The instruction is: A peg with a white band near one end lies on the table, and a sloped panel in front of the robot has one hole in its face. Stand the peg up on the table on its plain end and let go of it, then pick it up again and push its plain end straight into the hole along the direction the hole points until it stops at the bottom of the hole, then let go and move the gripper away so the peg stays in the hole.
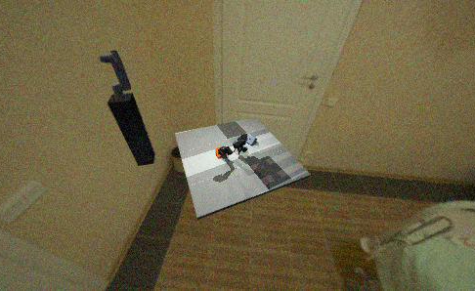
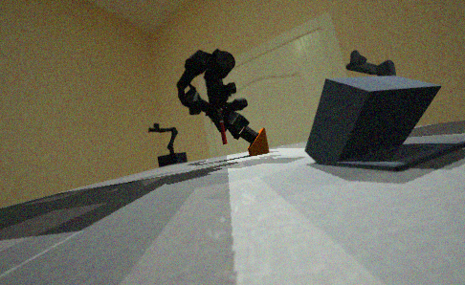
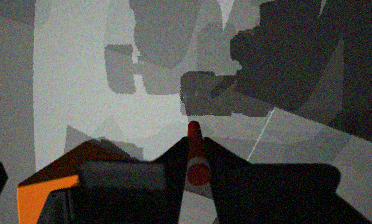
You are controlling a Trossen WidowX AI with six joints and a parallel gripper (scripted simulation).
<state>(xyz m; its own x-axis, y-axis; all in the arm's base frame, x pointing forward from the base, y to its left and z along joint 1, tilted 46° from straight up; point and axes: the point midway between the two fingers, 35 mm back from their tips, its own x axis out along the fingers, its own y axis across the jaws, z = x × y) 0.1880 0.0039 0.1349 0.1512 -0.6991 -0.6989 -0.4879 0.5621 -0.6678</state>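
My gripper tip is now 250 mm to the right of the sloped panel, 250 mm short of it and 60 mm above it. The rest, counted from my gripper tip: red peg (20 mm above).
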